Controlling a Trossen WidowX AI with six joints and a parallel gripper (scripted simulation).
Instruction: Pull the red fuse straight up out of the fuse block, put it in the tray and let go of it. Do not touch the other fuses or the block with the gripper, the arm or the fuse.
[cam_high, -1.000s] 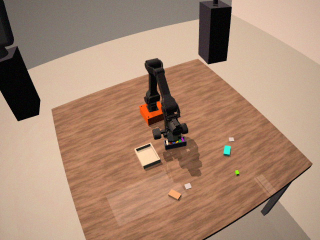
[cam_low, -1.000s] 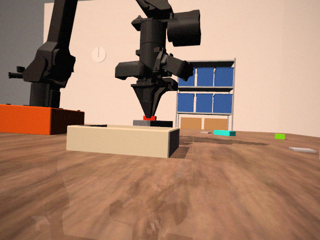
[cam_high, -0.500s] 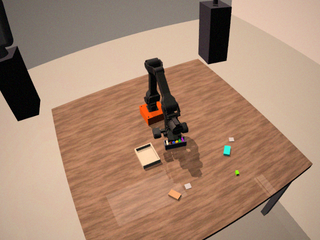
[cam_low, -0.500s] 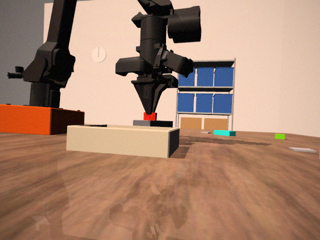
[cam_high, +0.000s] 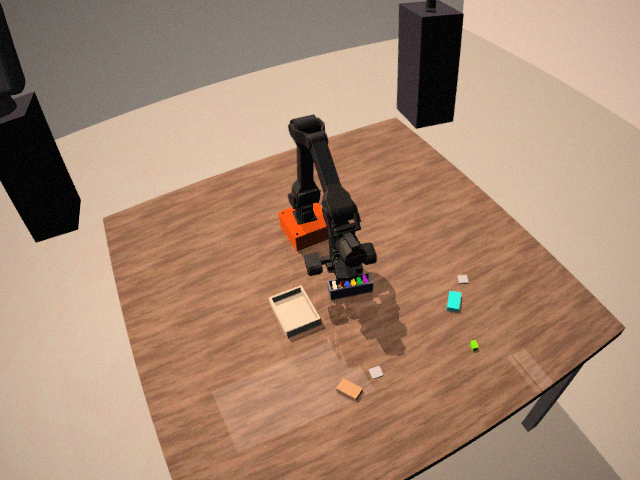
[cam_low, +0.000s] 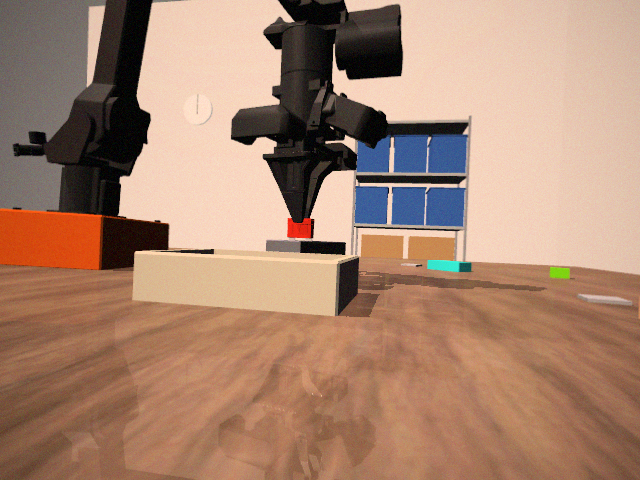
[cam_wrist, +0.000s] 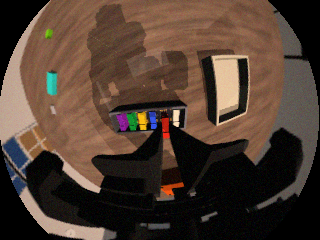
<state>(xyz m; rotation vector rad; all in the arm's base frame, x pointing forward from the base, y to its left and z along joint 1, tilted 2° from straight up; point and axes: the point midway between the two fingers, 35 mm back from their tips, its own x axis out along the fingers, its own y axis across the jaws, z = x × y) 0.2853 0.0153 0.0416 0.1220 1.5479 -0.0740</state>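
My gripper tip is 3 cm short of the beige tray, 15 cm to the left of it and 6 cm above it. Round my gripper tip: red fuse 1 cm below.
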